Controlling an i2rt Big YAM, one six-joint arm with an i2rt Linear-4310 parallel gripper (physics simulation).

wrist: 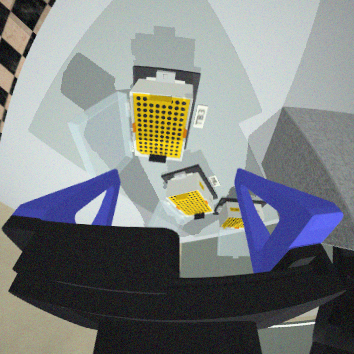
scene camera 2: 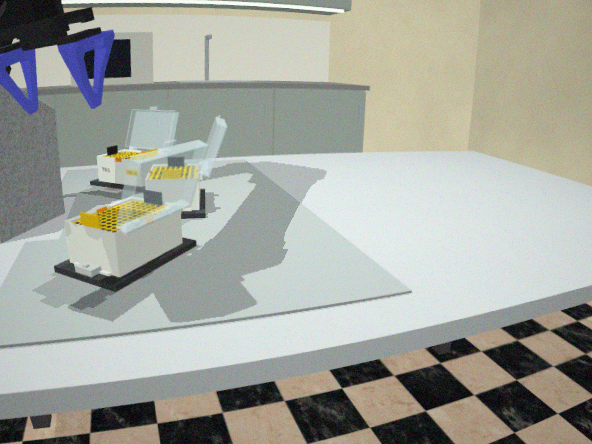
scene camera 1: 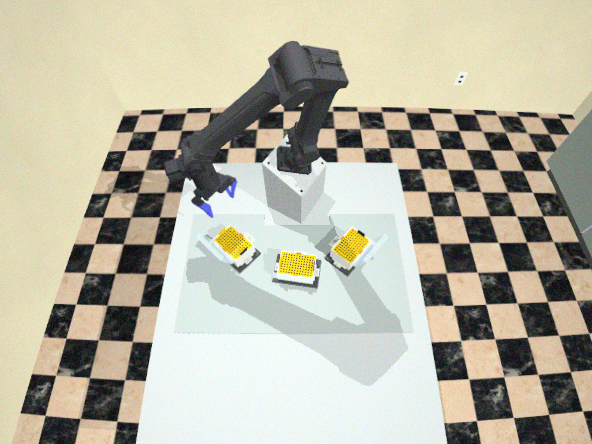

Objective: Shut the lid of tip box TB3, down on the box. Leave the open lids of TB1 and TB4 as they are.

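Pixels of known places: gripper, between the fingertips: (wrist: 176, 174) (scene camera 2: 63, 109) (scene camera 1: 222, 207); arm's base, origin of its link: (scene camera 1: 293, 161).
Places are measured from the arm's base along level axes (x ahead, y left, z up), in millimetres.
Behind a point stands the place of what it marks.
Note:
Tip box TB3 (scene camera 1: 233, 243) @[x 223, y -217, z -160 mm] (scene camera 2: 150, 245) (wrist: 160, 125) @[x 212, y -222, z -161 mm] is a white box with a yellow tip rack on a black base; its label reads TB3 in the wrist view. Its clear lid (scene camera 1: 207, 243) @[x 264, y -284, z -74 mm] (scene camera 2: 197, 147) @[x 307, y -254, z -77 mm] (wrist: 82, 150) @[x 259, y -291, z -74 mm] stands open, raised along the box's outer side. My gripper (scene camera 1: 222, 206) @[x 159, y -236, z -28 mm] (scene camera 2: 63, 109) @[x 159, y -236, z -28 mm] (wrist: 176, 174) @[x 159, y -236, z -28 mm] is open and empty, above the table behind TB3 and apart from box and lid. The middle box (scene camera 1: 297, 265) @[x 313, y 1, z -160 mm] (scene camera 2: 172, 189) (wrist: 190, 202) @[x 307, y -5, z -163 mm] and the far box (scene camera 1: 352, 246) @[x 250, y 193, z -161 mm] (scene camera 2: 112, 170) (wrist: 235, 217) @[x 245, y 144, z -161 mm] have open lids; I cannot tell which is TB1 or TB4.
The arm's pedestal (scene camera 1: 285, 200) @[x 80, y -32, z -116 mm] (scene camera 2: 30, 175) @[x 77, y -37, z -139 mm] (wrist: 310, 165) @[x 43, y -88, z -92 mm] stands at the table's back, near the boxes. The boxes stand on a pale mat (scene camera 1: 192, 320) @[x 473, y -350, z -218 mm] (scene camera 2: 320, 285) @[x 420, y -360, z -218 mm]. The far box's open lid (scene camera 1: 375, 249) @[x 306, y 247, z -75 mm] (scene camera 2: 152, 127) @[x 294, y 247, z -111 mm] leans outward. The middle box's lid (scene camera 2: 215, 145) @[x 367, y -72, z -106 mm] stands steeply up.

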